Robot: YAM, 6 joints.
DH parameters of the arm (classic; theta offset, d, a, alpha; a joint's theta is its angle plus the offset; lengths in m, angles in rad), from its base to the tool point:
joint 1: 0 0.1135 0.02 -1.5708
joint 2: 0 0 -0.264 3.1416
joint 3: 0.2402 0 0.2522 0
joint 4: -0.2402 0 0.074 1.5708
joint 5: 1.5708 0 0 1.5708
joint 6: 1.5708 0.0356 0 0
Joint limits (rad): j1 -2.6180..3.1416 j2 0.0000..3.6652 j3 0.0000..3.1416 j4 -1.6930..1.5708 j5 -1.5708..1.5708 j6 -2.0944..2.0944
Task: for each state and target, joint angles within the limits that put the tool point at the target. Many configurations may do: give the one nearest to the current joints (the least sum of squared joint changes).
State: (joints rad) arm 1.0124 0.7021 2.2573 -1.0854 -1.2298 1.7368
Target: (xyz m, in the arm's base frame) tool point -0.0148 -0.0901 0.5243
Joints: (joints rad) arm 1.7558 0.6480 1.9255 -1.2818 -1.0640 1.7368
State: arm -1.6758 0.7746 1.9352 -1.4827 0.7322 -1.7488
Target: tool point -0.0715 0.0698 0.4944
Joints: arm -1.0520 0.6135 1.9204 -1.5496 0.8821 -1.7488
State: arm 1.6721 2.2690 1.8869 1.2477 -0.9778 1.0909
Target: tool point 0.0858 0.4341 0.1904
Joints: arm 1.3046 2.1761 1.1928 1.3255 -1.0822 1.0909
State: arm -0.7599 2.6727 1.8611 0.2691 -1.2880 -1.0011
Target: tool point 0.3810 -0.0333 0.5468
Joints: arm -0.1781 1.8842 2.1920 0.3614 -1.3484 -1.0011
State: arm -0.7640 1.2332 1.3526 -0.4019 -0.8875 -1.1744
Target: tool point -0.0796 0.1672 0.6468
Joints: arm -0.9868 0.7812 2.2387 -0.0500 -0.8096 -1.1744
